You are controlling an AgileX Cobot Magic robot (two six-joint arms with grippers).
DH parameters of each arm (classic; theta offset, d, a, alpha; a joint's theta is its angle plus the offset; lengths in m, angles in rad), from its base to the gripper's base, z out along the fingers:
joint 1: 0 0.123 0 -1.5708
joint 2: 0.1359 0 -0.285 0
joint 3: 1.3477 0 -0.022 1.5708
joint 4: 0 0.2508 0 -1.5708
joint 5: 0 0 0.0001 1.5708
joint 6: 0 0.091 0 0
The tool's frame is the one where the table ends.
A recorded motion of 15 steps. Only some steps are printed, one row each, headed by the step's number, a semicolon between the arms.
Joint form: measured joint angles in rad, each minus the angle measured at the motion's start. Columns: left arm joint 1, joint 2, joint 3, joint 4, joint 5, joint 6; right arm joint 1, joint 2, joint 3, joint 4, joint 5, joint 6.
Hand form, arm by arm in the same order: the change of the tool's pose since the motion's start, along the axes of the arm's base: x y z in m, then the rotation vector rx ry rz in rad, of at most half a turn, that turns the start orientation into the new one. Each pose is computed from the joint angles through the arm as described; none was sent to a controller.
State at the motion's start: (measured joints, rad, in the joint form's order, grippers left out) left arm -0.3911 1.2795 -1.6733 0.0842 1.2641 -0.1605; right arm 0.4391 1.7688 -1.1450 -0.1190 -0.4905 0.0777
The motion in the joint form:
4: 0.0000 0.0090 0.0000 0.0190 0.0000 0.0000; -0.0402 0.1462 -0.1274 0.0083 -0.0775 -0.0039
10: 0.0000 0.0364 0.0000 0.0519 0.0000 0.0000; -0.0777 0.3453 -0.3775 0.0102 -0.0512 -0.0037
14: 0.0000 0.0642 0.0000 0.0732 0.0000 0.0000; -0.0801 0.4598 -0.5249 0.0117 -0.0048 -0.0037
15: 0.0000 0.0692 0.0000 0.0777 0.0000 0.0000; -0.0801 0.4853 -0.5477 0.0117 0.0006 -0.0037
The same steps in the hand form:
4: 0.0035 0.0003 -0.0020 0.0190 0.0019 0.0087; 0.0402 -0.0006 -0.0154 0.0309 -0.0502 -0.0368
10: 0.0132 -0.0006 -0.0082 0.0568 0.0159 0.0232; 0.0961 0.0023 -0.0325 0.0399 -0.0736 -0.0777
14: 0.0226 -0.0025 -0.0149 0.0854 0.0342 0.0318; 0.1224 0.0104 -0.0480 0.0335 -0.0619 -0.0852
15: 0.0243 -0.0028 -0.0162 0.0912 0.0372 0.0336; 0.1269 0.0120 -0.0546 0.0301 -0.0546 -0.0857

